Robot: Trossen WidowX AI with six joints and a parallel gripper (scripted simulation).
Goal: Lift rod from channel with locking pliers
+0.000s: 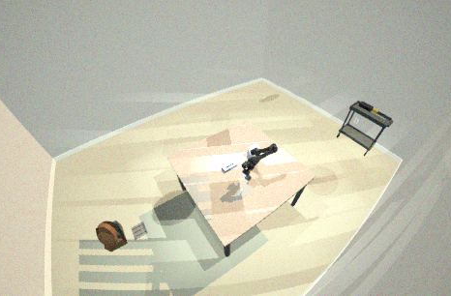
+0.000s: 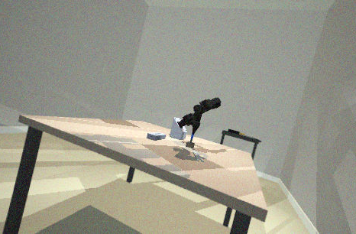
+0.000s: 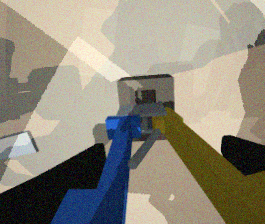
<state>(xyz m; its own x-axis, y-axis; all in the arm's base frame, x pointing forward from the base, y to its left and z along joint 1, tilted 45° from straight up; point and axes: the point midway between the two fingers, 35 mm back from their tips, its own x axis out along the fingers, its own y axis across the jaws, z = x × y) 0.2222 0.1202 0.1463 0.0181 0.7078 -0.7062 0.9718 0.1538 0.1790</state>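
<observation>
The holster is 9 cm below my gripper tip and 1 cm ahead of it. From my gripper tip the other things lie so: grey link bar 1 cm ahead; channel block 25 cm to the right, 8 cm below, 8 cm ahead; yellow handle 2 cm behind.
</observation>
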